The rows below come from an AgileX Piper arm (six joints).
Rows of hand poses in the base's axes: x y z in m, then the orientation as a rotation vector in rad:
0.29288, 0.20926, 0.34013, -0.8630, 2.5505, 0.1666
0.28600, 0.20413, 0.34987, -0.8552, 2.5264, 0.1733
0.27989, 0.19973, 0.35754, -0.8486, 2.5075, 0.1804
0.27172, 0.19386, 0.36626, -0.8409, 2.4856, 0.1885
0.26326, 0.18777, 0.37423, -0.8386, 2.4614, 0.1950
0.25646, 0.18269, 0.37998, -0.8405, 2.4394, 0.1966
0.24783, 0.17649, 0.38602, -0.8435, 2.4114, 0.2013
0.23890, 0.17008, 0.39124, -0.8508, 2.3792, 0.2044
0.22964, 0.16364, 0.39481, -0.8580, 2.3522, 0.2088
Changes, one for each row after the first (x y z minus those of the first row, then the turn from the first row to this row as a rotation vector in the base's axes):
-0.00688, -0.00513, 0.00974, 0.0135, -0.0217, 0.0000
-0.01299, -0.00953, 0.01741, 0.0254, -0.0383, 0.0000
-0.02116, -0.01540, 0.02613, 0.0393, -0.0575, 0.0000
-0.02962, -0.02149, 0.03410, 0.0514, -0.0781, 0.0039
-0.03642, -0.02657, 0.03985, 0.0587, -0.0973, 0.0096
-0.04505, -0.03277, 0.04589, 0.0695, -0.1206, 0.0178
-0.05398, -0.03918, 0.05111, 0.0795, -0.1473, 0.0297
-0.06324, -0.04562, 0.05468, 0.0888, -0.1688, 0.0409

